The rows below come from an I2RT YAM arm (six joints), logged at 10 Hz.
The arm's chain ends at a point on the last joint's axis. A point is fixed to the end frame.
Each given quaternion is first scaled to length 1.
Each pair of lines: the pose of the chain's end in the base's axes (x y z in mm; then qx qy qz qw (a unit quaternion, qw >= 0)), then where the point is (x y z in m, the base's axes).
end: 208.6 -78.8 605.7 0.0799 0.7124 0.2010 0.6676
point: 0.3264 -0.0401 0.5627
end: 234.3 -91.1 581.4 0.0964 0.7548 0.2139 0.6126
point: 0.3442 -0.0482 0.5238
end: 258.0 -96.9 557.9 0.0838 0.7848 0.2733 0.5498
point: 0.3543 -0.0365 0.4923
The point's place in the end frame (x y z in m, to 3 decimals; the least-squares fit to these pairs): 0.043 0.000 0.124
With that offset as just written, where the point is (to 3 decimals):
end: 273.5 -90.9 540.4 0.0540 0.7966 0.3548 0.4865
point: 0.352 -0.009 0.475
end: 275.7 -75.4 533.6 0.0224 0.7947 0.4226 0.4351
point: 0.337 0.023 0.472
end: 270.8 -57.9 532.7 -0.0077 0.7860 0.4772 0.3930
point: 0.317 0.051 0.477
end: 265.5 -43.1 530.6 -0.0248 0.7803 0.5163 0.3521
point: 0.298 0.073 0.479
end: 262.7 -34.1 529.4 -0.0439 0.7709 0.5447 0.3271
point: 0.286 0.086 0.482
